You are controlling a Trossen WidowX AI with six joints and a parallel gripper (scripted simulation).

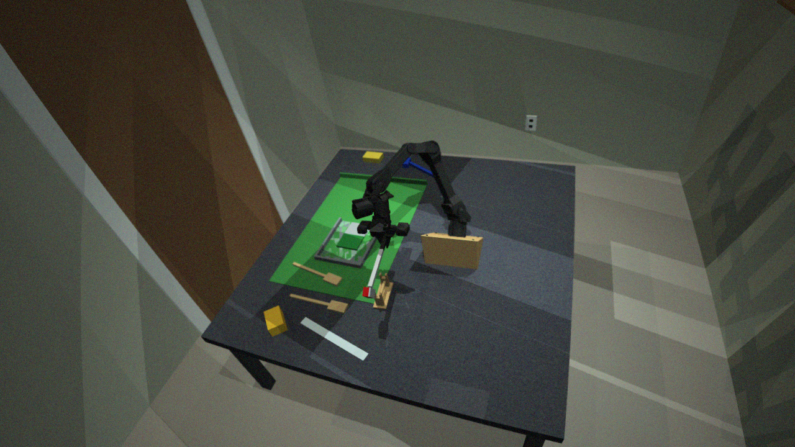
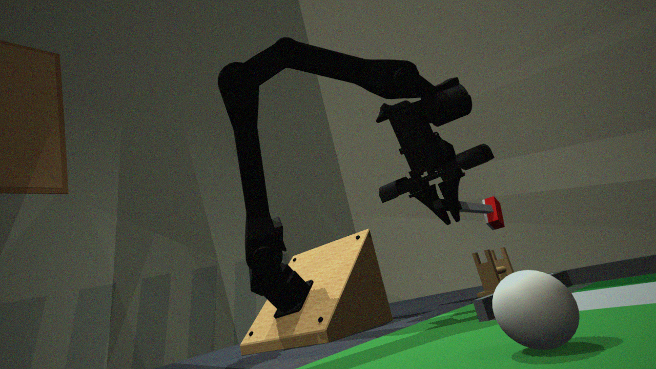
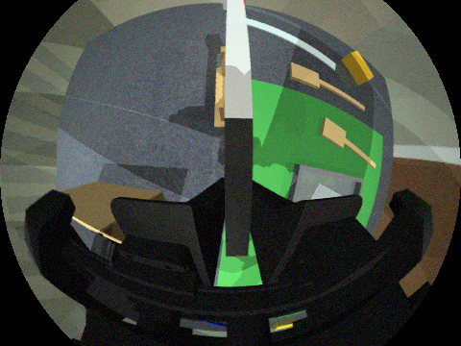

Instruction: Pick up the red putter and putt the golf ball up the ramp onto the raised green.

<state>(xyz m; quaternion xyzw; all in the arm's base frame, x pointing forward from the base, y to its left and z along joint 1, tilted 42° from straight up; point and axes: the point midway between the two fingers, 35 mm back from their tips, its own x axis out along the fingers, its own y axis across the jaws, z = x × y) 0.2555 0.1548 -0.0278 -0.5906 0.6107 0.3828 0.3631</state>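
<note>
My gripper tip is now 1 cm past the red putter, 11 cm to the right of it and 3 cm below it. From my gripper tip the other things lie so: wooden stand: 13 cm to the left, 9 cm below; then white golf ball: 18 cm ahead, 38 cm to the right, 10 cm below; then white strip: 13 cm ahead, 33 cm to the left, 13 cm below.
</note>
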